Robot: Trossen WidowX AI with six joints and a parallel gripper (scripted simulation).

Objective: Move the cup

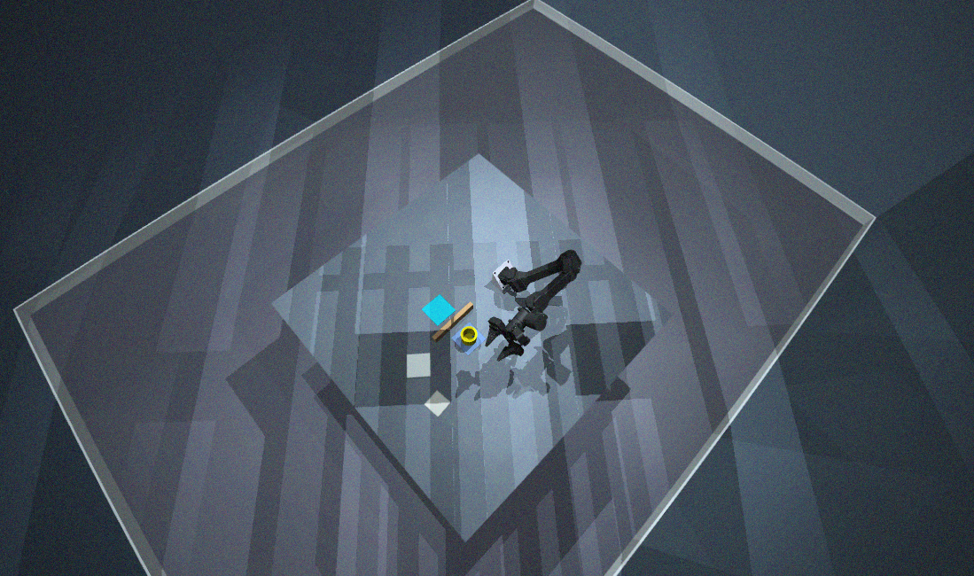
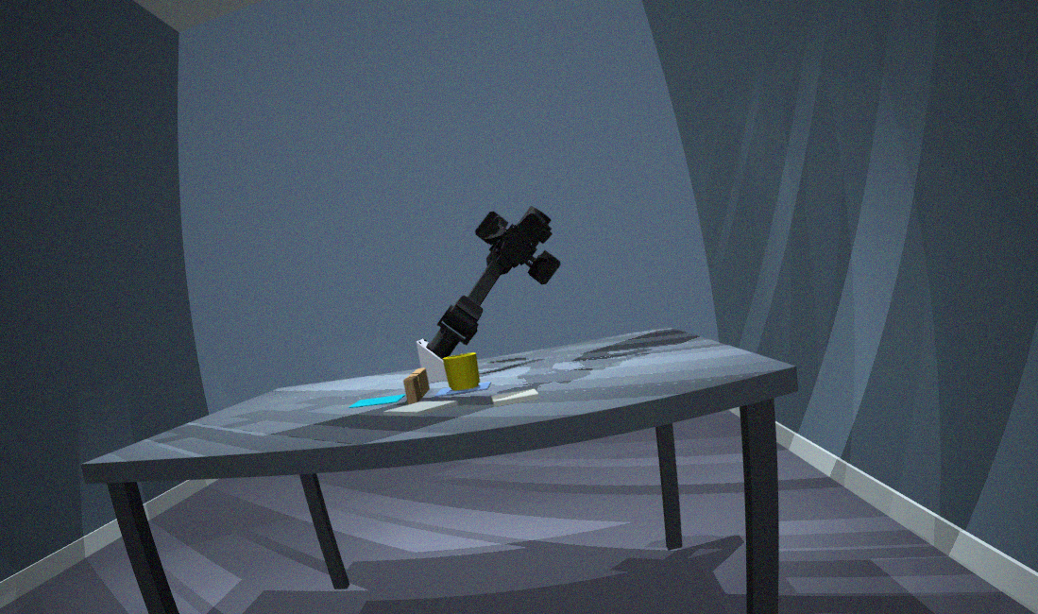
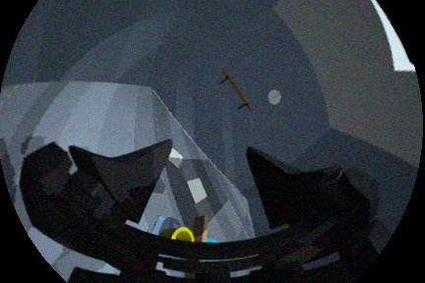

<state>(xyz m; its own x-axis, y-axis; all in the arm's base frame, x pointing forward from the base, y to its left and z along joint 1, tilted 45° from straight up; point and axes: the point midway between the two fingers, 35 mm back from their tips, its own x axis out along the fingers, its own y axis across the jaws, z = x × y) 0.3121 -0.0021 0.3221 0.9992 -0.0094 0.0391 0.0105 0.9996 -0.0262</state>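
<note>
Right now my gripper tip is 5 cm past the yellow cup, 16 cm to the left of it and 23 cm above it. Also, from my gripper tip: pale blue pad (5 cm behind, 16 cm to the right, 28 cm below); wooden block (5 cm behind, 26 cm to the right, 25 cm below); bright cyan pad (5 cm behind, 36 cm to the right, 28 cm below).
</note>
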